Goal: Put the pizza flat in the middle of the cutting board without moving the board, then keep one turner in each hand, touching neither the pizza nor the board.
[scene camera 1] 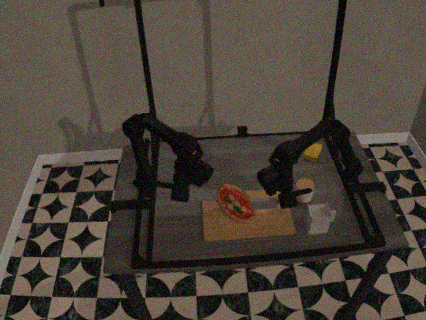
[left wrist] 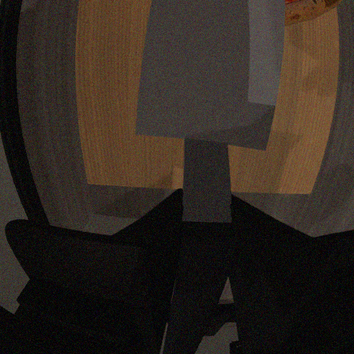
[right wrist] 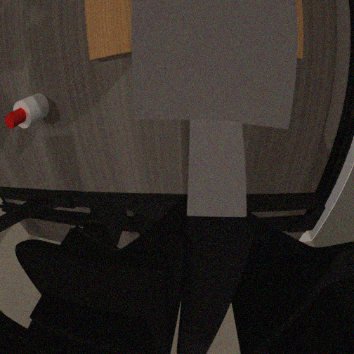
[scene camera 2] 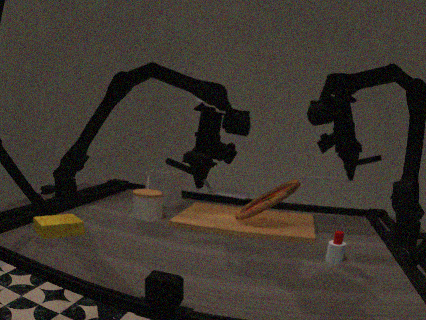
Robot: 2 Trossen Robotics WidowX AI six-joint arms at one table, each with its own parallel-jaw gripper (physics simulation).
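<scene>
The pizza is tilted: in scene camera 2 its lower left edge meets the wooden cutting board and its right edge is raised. My left gripper is shut on one turner, whose blade hangs over the board beside the pizza. My right gripper is shut on the other turner, whose blade points toward the raised edge. The far end of that blade is hidden, so contact with the pizza cannot be seen.
A tan-lidded jar and a white pitcher stand right of the board in scene camera 1. A yellow sponge lies farther back there. A red-capped white bottle stands near the board. Black bars edge the table.
</scene>
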